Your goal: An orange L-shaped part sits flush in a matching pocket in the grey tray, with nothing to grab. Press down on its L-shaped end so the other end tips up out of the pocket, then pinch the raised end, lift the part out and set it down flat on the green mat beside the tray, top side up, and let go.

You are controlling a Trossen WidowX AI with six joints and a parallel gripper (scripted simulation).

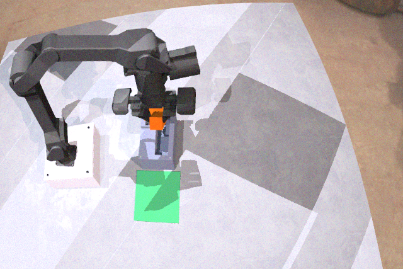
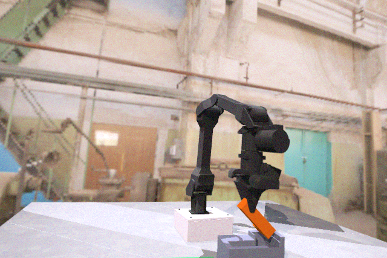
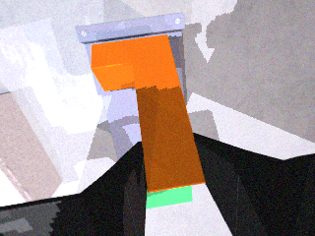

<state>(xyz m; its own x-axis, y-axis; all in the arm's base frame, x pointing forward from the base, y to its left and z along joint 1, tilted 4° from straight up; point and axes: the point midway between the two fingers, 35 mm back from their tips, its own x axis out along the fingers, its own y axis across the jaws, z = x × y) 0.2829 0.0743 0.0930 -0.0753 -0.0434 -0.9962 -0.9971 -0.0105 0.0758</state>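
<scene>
The green mat lies 10 mm behind my gripper tip, 140 mm to the right of it and 160 mm below it. Also, from my gripper tip: orange L-shaped part (20 mm behind, 30 mm to the left, 30 mm below).
</scene>
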